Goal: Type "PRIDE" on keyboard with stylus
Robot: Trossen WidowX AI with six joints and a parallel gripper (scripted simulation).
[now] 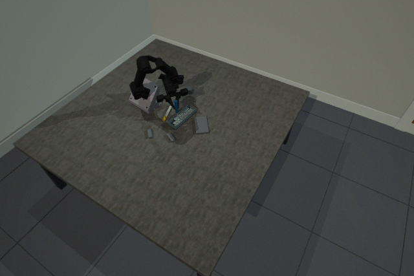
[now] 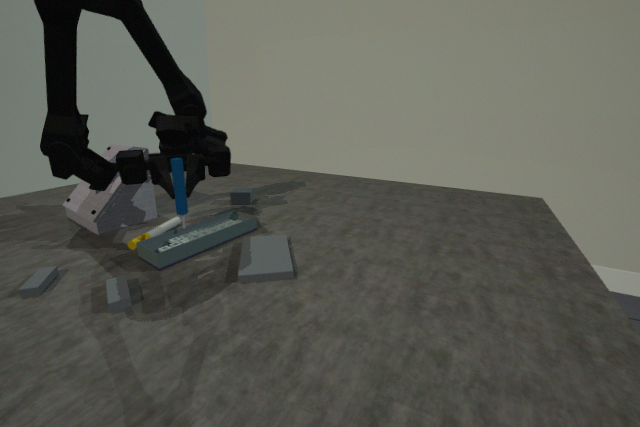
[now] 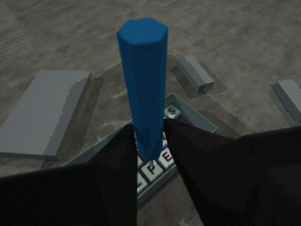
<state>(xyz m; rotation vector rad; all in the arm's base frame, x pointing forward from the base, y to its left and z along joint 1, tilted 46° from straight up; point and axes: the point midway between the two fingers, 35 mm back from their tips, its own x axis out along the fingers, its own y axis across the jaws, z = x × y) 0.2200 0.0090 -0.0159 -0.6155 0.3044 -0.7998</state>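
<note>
My gripper tip is 70 mm past the yellow-and-white pen, 20 mm to the left of it and 80 mm above it. From my gripper tip the other things lie so: flat grey slab (150 mm ahead, 30 mm to the left, 80 mm below); blue stylus (20 mm below).
</note>
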